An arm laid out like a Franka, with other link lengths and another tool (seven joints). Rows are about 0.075 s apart.
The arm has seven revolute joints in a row. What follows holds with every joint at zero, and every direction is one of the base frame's. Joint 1 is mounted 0.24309 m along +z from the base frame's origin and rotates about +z. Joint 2 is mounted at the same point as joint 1 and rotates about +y. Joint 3 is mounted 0.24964 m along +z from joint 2 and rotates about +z. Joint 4 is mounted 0.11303 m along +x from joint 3 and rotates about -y. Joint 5 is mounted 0.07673 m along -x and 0.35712 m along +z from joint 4 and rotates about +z. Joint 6 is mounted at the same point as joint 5 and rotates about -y. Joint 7 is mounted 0.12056 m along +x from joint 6 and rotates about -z. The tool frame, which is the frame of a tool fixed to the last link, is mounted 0.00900 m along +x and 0.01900 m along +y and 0.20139 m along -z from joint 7; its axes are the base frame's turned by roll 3.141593, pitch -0.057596 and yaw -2.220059 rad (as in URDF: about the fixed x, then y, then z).
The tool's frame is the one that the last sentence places.
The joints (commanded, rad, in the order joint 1, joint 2, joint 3, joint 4, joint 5, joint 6, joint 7), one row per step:
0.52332, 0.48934, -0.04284, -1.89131, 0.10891, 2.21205, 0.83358
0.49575, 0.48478, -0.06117, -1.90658, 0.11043, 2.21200, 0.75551
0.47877, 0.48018, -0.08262, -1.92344, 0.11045, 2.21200, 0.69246
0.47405, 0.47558, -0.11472, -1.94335, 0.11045, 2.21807, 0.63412
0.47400, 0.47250, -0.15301, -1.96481, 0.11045, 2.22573, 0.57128
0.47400, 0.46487, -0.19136, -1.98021, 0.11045, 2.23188, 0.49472
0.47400, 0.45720, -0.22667, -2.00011, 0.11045, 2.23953, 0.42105
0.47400, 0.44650, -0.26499, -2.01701, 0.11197, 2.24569, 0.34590
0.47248, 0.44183, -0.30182, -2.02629, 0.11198, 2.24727, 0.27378
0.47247, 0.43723, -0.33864, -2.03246, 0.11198, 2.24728, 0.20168
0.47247, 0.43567, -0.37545, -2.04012, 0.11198, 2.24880, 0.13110
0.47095, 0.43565, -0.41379, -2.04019, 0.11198, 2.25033, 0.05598
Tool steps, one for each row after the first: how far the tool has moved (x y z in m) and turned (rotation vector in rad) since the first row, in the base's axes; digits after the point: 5 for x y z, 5 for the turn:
0.00775, -0.02727, -0.00300, 0.00287, 0.00742, 0.03154
0.01197, -0.05134, -0.00646, 0.00113, 0.01558, 0.05689
0.01527, -0.07532, -0.01008, -0.00446, 0.01934, 0.07977
0.01740, -0.10084, -0.01448, -0.01180, 0.02422, 0.10577
0.02162, -0.12471, -0.01352, -0.01281, 0.02192, 0.14537
0.02278, -0.14745, -0.01395, -0.01346, 0.02368, 0.18423
0.02524, -0.17112, -0.01118, -0.01198, 0.02144, 0.22063
0.02753, -0.19470, -0.00923, -0.01242, 0.02256, 0.25547
0.02975, -0.21705, -0.00602, -0.01236, 0.02277, 0.29193
0.03014, -0.23993, -0.00462, -0.01336, 0.02630, 0.32667
0.03276, -0.26394, -0.00075, -0.01484, 0.02440, 0.36402

